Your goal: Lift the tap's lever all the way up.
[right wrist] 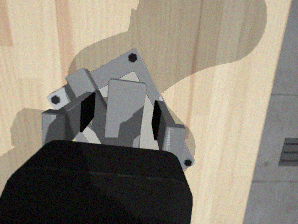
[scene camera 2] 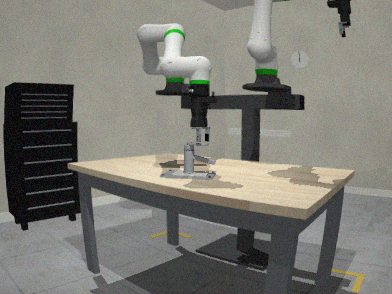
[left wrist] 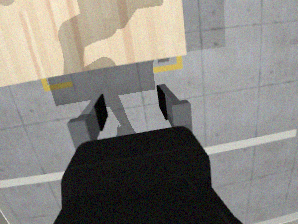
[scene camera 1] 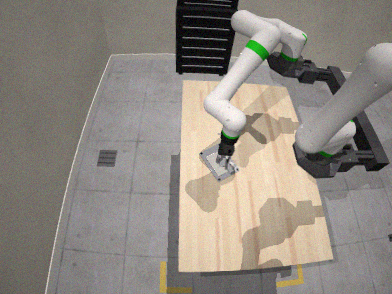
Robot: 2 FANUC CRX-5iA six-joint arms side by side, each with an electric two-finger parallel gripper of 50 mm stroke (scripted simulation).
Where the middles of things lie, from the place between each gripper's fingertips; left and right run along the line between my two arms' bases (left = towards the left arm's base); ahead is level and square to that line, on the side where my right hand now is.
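My right gripper is 20 mm past the grey tap [right wrist: 81, 81], 60 mm to the left of it and 70 mm above it.
The grey tap is 640 mm to the right of my left hand and 640 mm below it, and it is 430 mm ahead of that hand as well. By its middle, the grey tap is nearer to my right gripper than to my left hand.
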